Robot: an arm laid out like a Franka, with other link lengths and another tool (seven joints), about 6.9 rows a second.
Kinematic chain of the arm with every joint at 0, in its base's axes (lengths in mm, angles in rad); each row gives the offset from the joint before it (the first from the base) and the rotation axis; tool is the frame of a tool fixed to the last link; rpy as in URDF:
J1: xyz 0 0 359.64 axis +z
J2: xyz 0 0 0 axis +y
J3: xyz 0 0 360.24 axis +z
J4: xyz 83.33 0 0 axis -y
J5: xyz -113.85 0 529.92 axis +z
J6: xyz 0 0 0 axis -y
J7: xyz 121.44 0 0 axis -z
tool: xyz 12 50 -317.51 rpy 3.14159 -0.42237 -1.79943
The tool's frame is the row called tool.
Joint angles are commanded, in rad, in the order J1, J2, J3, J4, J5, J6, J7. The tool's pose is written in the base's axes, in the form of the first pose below.
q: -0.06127, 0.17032, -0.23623, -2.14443, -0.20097, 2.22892, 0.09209
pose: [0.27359, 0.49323, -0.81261, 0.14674, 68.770, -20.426, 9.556]
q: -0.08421, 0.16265, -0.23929, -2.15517, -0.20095, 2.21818, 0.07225
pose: [0.27922, 0.49165, -0.81305, 0.13880, 67.351, -21.958, 9.377]
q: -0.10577, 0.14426, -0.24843, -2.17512, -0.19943, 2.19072, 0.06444
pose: [0.28985, 0.48293, -0.81705, 0.12326, 65.049, -23.526, 9.270]
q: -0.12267, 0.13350, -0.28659, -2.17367, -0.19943, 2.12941, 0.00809
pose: [0.30819, 0.48428, -0.81262, 0.10070, 61.763, -26.641, 9.689]
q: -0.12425, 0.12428, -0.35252, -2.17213, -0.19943, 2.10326, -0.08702
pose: [0.31283, 0.49671, -0.80466, 0.08915, 58.880, -30.484, 10.434]
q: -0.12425, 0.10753, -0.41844, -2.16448, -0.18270, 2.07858, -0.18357
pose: [0.30569, 0.50658, -0.80240, 0.07793, 56.549, -33.869, 11.996]
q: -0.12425, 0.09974, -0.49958, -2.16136, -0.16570, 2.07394, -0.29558
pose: [0.29549, 0.51730, -0.80014, 0.06968, 53.547, -37.977, 12.949]
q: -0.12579, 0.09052, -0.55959, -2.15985, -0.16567, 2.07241, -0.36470
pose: [0.29087, 0.52077, -0.79976, 0.06770, 51.030, -41.197, 13.801]
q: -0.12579, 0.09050, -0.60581, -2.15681, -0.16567, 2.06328, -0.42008
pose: [0.29059, 0.52530, -0.79739, 0.06146, 48.706, -43.398, 14.124]
